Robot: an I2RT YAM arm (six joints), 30 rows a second.
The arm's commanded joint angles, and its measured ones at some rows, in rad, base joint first. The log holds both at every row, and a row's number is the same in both.
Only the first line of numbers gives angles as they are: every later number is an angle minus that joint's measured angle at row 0.
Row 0, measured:
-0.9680 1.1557 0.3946 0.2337 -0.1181 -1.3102
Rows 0 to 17, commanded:
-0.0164 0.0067 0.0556 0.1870 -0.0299 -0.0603
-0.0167 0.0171 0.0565 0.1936 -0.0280 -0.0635
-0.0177 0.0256 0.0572 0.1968 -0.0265 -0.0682
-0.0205 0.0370 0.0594 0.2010 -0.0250 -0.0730
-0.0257 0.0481 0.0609 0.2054 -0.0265 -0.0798
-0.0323 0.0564 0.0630 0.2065 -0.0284 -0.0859
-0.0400 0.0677 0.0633 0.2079 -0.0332 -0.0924
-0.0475 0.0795 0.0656 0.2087 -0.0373 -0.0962
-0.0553 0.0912 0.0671 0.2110 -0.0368 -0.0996
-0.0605 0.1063 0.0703 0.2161 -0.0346 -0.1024
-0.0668 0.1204 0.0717 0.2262 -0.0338 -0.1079
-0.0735 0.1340 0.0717 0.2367 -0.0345 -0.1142
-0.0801 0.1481 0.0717 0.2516 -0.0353 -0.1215
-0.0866 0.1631 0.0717 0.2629 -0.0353 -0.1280
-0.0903 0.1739 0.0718 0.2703 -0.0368 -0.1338
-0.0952 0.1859 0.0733 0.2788 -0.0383 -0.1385
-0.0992 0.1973 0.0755 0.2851 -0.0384 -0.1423
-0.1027 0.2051 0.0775 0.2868 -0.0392 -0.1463
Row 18, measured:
-0.0915 0.1957 0.0332 0.1678 -0.0221 -0.0957
